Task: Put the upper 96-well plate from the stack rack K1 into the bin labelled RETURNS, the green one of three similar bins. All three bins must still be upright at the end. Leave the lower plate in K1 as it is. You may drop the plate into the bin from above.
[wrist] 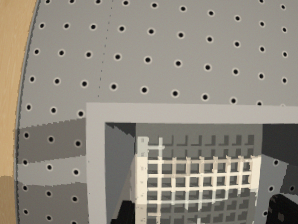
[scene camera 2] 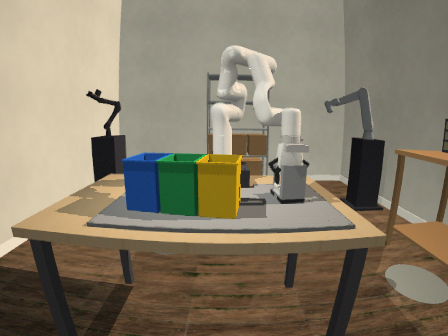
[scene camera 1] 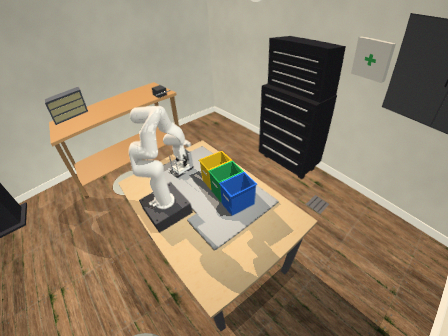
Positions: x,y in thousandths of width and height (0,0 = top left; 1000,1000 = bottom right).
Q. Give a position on a yellow bin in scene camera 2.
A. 490,525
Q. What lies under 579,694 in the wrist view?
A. A 96-well plate.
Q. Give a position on a green bin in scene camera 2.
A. At 398,537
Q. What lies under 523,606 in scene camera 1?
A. A blue bin.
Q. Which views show the blue bin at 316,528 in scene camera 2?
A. Scene camera 2 and scene camera 1 only.
